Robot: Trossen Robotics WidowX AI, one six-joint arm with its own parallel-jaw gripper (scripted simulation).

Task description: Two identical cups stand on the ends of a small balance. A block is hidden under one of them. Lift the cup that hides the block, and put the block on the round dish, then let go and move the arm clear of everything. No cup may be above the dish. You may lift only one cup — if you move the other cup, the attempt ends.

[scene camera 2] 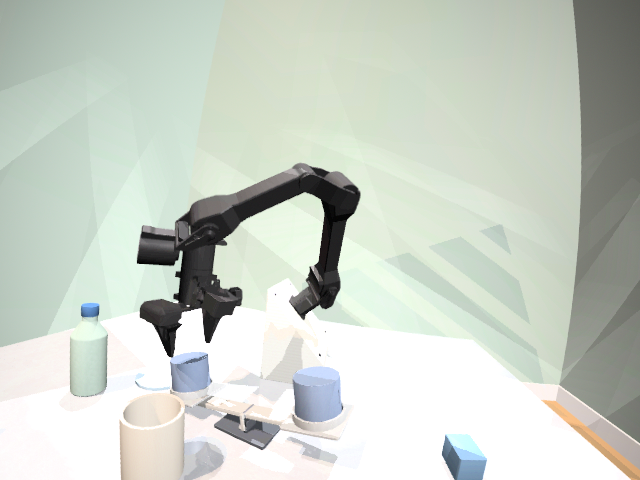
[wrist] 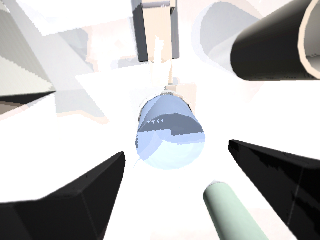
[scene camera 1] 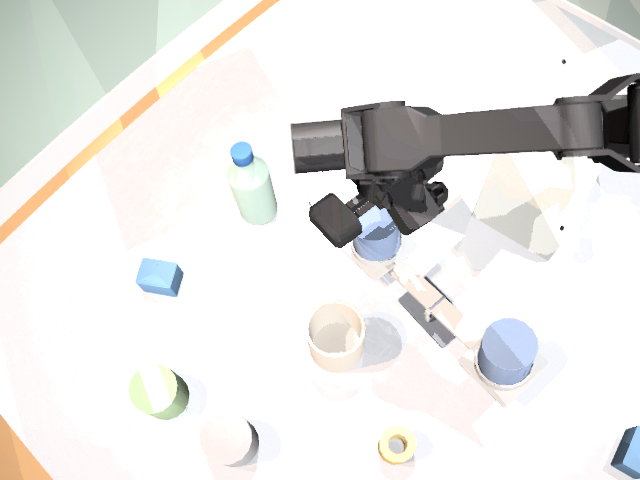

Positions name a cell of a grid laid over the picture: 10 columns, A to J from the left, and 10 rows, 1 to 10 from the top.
Scene:
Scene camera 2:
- my gripper: C8
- pale green bottle: B8
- small balance: F9
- round dish: C8
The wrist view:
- my gripper: F7
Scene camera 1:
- my gripper: F5
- beige cup: F7
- pale green bottle: D4
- small balance: H7
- round dish: F4

